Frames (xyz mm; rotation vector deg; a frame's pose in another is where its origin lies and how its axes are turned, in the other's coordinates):
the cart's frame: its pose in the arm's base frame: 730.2 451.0 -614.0 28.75 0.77 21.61
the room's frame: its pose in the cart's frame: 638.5 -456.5 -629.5 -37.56 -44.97 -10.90
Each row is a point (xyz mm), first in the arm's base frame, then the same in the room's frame.
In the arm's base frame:
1: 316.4 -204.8 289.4
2: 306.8 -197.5 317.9
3: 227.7 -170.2 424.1
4: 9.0 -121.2 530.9
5: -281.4 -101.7 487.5
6: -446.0 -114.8 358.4
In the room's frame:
1: 398.7 -876.1 1889.2
2: 412.1 -869.6 1916.3
3: 432.0 -847.2 2048.2
4: 354.1 -808.7 2280.7
5: 119.3 -800.5 2458.0
6: -87.9 -818.3 2484.3

